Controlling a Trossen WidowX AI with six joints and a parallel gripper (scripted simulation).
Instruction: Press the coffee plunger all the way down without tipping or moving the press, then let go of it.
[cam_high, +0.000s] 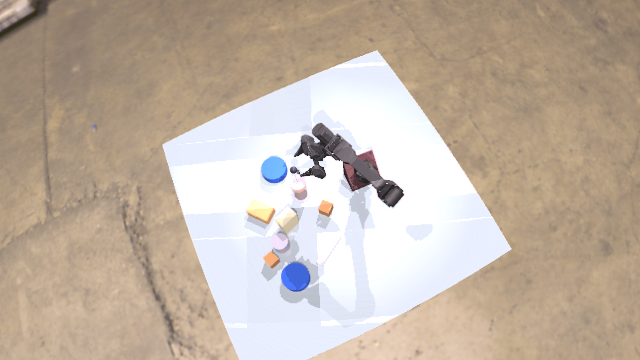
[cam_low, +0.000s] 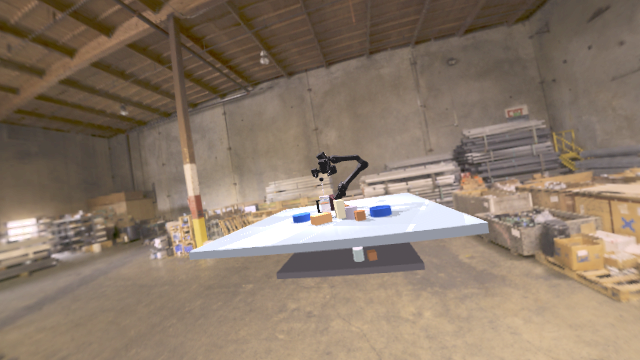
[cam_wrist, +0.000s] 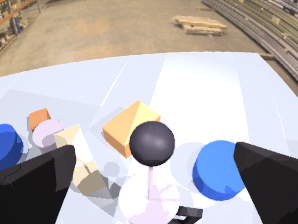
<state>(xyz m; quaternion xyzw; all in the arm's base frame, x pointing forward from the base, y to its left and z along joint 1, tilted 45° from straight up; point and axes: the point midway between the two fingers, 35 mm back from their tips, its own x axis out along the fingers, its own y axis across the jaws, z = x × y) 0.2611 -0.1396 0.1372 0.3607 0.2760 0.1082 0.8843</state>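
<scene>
The coffee press lies 150 mm below my gripper tip, 10 mm to the right of it and 10 mm ahead of it. Round my gripper tip: cream block: 220 mm below, 120 mm to the left, 110 mm ahead.
</scene>
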